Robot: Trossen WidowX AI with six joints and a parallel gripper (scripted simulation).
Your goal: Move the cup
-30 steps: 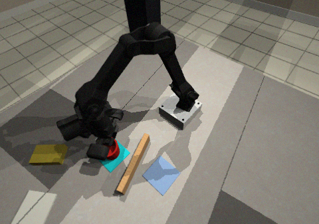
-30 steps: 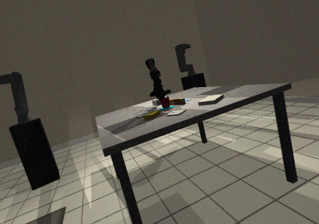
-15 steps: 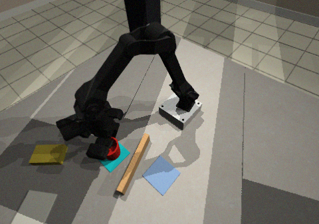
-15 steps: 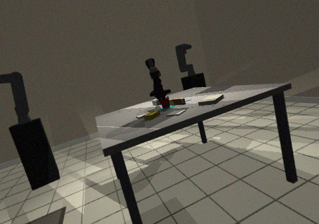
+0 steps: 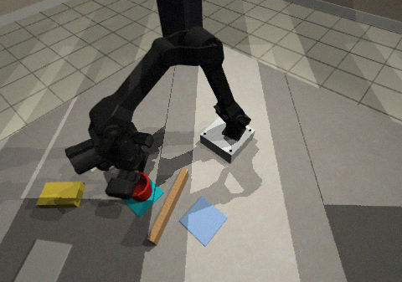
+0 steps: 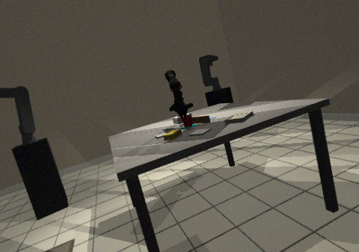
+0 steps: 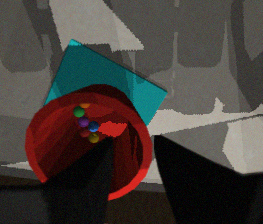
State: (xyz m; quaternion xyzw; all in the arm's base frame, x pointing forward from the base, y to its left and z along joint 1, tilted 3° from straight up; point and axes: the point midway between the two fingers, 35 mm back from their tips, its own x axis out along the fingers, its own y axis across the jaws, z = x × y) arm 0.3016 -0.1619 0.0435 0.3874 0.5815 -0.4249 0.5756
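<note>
My gripper tip is 30 mm above the red cup, 20 mm short of it and 10 mm to the right of it. The rest, counted from my gripper tip: cyan pad (70 mm below, 30 mm ahead, 10 mm to the left); then wooden bar (110 mm to the left, 50 mm below, 10 mm ahead); then blue pad (220 mm to the left, 70 mm below, 10 mm behind).
</note>
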